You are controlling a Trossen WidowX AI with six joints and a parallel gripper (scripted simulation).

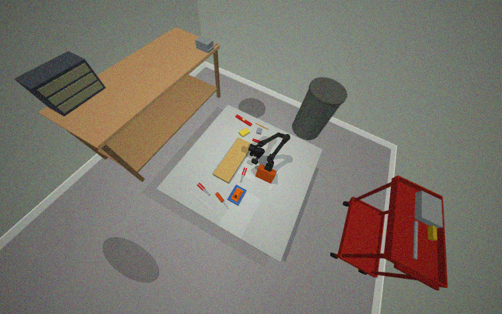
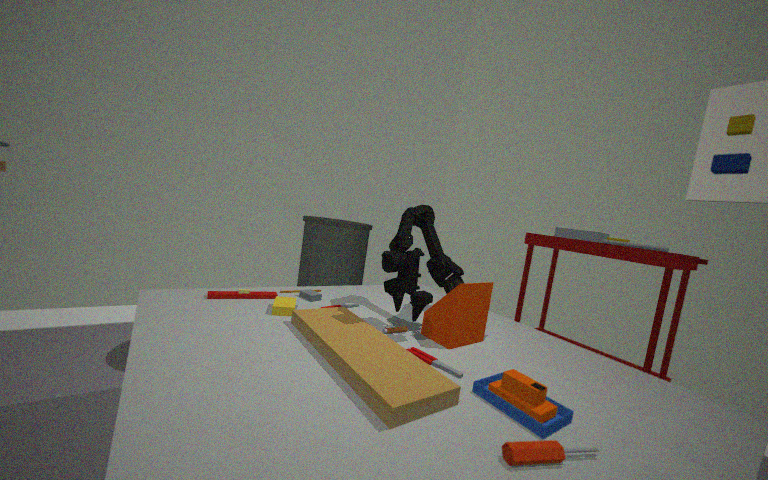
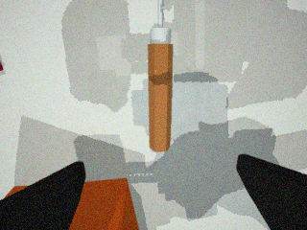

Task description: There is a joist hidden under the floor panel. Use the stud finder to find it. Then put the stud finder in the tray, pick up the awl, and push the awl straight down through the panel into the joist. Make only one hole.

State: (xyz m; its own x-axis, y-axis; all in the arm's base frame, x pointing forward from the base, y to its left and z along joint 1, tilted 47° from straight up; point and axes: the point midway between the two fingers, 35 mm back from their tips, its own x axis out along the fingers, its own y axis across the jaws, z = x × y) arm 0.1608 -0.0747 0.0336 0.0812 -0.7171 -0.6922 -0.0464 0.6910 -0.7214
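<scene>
The awl is 60 mm ahead of my gripper tip and 40 mm below it. From my gripper tip the other things lie so: yellow block: 330 mm ahead, 240 mm to the right, 40 mm below; grey block: 200 mm ahead, 370 mm to the right, 40 mm below; blue tray: 30 mm behind, 420 mm to the left, 40 mm below.
</scene>
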